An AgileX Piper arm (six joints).
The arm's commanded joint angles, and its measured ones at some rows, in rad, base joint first. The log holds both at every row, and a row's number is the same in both.
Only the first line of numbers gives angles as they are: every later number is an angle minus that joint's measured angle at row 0.
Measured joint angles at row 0: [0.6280, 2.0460, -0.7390, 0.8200, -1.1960, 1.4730]
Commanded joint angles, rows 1 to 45: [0.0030, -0.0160, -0.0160, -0.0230, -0.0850, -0.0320]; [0.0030, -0.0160, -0.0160, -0.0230, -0.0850, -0.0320]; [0.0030, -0.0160, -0.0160, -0.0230, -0.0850, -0.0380]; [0.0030, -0.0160, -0.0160, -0.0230, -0.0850, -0.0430]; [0.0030, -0.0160, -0.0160, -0.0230, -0.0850, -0.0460]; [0.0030, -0.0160, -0.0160, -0.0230, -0.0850, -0.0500]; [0.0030, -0.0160, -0.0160, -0.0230, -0.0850, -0.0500]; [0.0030, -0.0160, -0.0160, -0.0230, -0.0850, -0.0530]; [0.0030, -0.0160, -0.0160, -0.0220, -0.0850, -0.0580]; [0.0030, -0.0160, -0.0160, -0.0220, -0.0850, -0.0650]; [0.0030, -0.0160, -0.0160, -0.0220, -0.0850, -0.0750]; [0.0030, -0.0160, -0.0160, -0.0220, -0.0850, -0.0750]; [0.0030, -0.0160, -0.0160, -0.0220, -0.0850, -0.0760]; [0.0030, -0.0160, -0.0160, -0.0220, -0.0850, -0.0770]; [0.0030, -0.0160, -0.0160, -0.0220, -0.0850, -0.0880]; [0.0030, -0.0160, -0.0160, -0.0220, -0.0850, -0.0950]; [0.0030, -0.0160, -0.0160, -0.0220, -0.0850, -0.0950]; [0.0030, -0.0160, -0.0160, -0.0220, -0.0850, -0.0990]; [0.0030, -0.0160, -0.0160, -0.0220, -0.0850, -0.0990]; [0.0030, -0.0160, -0.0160, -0.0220, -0.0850, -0.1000]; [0.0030, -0.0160, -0.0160, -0.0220, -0.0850, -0.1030]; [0.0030, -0.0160, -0.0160, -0.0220, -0.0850, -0.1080]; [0.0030, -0.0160, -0.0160, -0.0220, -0.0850, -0.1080]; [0.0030, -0.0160, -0.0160, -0.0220, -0.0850, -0.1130]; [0.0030, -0.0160, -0.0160, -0.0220, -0.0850, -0.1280]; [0.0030, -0.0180, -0.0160, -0.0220, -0.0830, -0.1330]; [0.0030, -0.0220, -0.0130, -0.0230, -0.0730, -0.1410]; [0.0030, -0.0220, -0.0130, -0.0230, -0.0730, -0.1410]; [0.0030, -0.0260, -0.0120, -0.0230, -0.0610, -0.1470]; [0.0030, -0.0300, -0.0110, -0.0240, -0.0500, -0.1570]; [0.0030, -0.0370, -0.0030, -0.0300, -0.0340, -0.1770]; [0.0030, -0.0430, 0.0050, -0.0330, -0.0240, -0.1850]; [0.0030, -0.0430, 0.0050, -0.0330, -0.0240, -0.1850]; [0.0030, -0.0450, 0.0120, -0.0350, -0.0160, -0.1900]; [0.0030, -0.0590, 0.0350, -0.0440, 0.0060, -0.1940]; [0.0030, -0.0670, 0.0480, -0.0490, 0.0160, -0.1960]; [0.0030, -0.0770, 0.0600, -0.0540, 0.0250, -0.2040]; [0.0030, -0.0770, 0.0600, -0.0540, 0.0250, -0.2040]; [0.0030, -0.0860, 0.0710, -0.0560, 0.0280, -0.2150]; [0.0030, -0.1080, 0.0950, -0.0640, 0.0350, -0.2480]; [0.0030, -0.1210, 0.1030, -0.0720, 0.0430, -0.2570]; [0.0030, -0.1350, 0.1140, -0.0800, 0.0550, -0.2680]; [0.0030, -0.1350, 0.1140, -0.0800, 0.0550, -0.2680]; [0.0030, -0.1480, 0.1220, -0.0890, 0.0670, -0.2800]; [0.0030, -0.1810, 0.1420, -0.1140, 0.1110, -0.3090]
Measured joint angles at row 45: [0.0010, -0.1340, 0.1210, -0.0730, 0.0630, -0.2550]
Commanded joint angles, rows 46 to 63: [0.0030, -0.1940, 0.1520, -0.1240, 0.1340, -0.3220]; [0.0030, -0.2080, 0.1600, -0.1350, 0.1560, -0.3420]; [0.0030, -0.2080, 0.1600, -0.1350, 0.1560, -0.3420]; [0.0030, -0.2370, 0.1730, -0.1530, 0.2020, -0.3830]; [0.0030, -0.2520, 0.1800, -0.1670, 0.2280, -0.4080]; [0.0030, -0.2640, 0.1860, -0.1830, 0.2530, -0.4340]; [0.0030, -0.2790, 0.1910, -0.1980, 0.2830, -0.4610]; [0.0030, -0.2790, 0.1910, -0.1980, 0.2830, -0.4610]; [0.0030, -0.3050, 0.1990, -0.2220, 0.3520, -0.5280]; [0.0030, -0.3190, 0.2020, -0.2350, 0.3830, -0.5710]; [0.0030, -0.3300, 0.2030, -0.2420, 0.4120, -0.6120]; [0.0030, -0.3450, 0.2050, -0.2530, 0.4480, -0.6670]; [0.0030, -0.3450, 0.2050, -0.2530, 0.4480, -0.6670]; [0.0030, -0.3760, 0.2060, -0.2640, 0.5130, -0.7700]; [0.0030, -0.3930, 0.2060, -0.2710, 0.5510, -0.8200]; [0.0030, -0.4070, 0.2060, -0.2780, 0.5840, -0.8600]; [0.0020, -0.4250, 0.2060, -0.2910, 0.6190, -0.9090]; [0.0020, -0.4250, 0.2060, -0.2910, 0.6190, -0.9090]
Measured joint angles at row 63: [0.0010, -0.3930, 0.2030, -0.2640, 0.5540, -0.8050]
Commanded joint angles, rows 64 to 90: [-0.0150, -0.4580, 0.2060, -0.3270, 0.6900, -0.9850]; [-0.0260, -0.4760, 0.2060, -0.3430, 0.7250, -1.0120]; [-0.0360, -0.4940, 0.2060, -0.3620, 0.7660, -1.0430]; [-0.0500, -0.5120, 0.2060, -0.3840, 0.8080, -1.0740]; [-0.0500, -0.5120, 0.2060, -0.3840, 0.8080, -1.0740]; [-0.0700, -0.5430, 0.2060, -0.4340, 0.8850, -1.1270]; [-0.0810, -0.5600, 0.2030, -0.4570, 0.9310, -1.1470]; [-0.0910, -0.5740, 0.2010, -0.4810, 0.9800, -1.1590]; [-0.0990, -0.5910, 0.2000, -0.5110, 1.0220, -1.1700]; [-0.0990, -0.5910, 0.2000, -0.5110, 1.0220, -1.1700]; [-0.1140, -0.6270, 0.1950, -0.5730, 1.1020, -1.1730]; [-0.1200, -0.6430, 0.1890, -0.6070, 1.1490, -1.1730]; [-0.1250, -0.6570, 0.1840, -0.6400, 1.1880, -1.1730]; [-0.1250, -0.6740, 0.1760, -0.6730, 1.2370, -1.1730]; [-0.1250, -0.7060, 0.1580, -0.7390, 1.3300, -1.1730]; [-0.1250, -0.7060, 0.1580, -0.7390, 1.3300, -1.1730]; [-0.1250, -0.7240, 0.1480, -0.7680, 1.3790, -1.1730]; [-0.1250, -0.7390, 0.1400, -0.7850, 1.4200, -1.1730]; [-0.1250, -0.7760, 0.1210, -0.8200, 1.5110, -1.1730]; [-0.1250, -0.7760, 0.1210, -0.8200, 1.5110, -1.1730]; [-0.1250, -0.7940, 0.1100, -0.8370, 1.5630, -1.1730]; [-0.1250, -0.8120, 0.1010, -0.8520, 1.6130, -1.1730]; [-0.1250, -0.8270, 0.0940, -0.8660, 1.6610, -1.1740]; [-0.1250, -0.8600, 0.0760, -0.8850, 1.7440, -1.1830]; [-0.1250, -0.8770, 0.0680, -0.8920, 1.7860, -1.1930]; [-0.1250, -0.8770, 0.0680, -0.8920, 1.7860, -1.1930]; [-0.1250, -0.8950, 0.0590, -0.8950, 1.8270, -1.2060]
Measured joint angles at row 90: [-0.1180, -0.8500, 0.0840, -0.8670, 1.7100, -1.1730]
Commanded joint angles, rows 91 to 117: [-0.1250, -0.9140, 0.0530, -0.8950, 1.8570, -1.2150]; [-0.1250, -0.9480, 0.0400, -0.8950, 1.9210, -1.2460]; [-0.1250, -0.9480, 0.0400, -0.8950, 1.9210, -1.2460]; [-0.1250, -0.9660, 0.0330, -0.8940, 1.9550, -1.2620]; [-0.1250, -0.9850, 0.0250, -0.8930, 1.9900, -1.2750]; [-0.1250, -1.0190, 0.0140, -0.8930, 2.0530, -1.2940]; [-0.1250, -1.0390, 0.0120, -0.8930, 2.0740, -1.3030]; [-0.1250, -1.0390, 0.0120, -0.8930, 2.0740, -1.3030]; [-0.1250, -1.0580, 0.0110, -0.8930, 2.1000, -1.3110]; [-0.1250, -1.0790, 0.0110, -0.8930, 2.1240, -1.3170]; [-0.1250, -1.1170, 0.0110, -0.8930, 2.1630, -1.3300]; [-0.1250, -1.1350, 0.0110, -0.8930, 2.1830, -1.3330]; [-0.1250, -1.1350, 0.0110, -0.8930, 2.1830, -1.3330]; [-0.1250, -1.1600, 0.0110, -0.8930, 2.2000, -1.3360]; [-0.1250, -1.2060, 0.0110, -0.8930, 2.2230, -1.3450]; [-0.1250, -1.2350, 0.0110, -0.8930, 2.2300, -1.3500]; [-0.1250, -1.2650, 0.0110, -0.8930, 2.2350, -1.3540]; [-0.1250, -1.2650, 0.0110, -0.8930, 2.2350, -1.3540]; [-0.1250, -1.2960, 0.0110, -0.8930, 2.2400, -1.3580]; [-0.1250, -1.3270, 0.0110, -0.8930, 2.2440, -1.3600]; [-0.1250, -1.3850, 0.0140, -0.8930, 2.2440, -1.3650]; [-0.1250, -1.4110, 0.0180, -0.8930, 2.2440, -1.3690]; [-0.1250, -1.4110, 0.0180, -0.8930, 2.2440, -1.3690]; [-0.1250, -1.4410, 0.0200, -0.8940, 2.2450, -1.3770]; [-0.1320, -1.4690, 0.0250, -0.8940, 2.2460, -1.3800]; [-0.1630, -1.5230, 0.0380, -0.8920, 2.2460, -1.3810]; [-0.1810, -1.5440, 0.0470, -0.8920, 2.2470, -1.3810]
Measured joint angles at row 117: [-0.1400, -1.4820, 0.0270, -0.8890, 2.2400, -1.3620]
